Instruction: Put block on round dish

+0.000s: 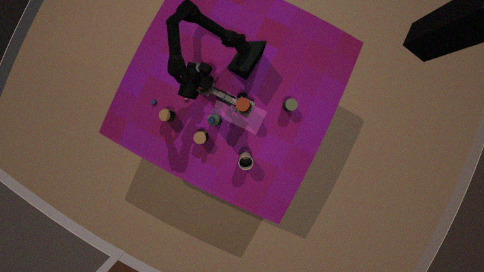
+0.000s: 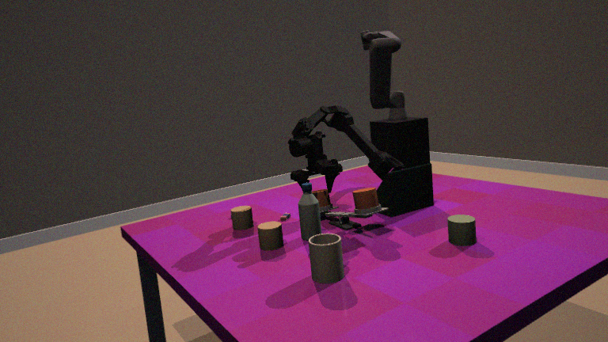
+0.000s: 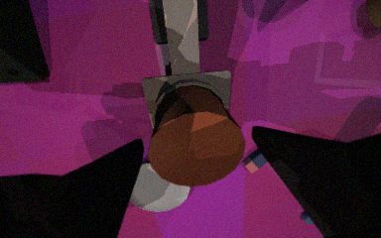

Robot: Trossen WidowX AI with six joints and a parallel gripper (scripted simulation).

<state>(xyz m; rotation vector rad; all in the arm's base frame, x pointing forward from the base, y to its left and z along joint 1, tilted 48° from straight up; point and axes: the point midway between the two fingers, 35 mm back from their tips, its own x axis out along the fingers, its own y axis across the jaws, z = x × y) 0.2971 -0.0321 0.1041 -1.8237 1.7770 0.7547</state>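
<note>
Right now the dark grey block is 40 mm below my gripper tip. From my gripper tip the other things lie so: striped piece (100 mm ahead, 80 mm to the right, 70 mm below); then round dish (60 mm behind, 120 mm to the right, 70 mm below); then grey bottle (130 mm ahead, 160 mm to the left, 40 mm above).
</note>
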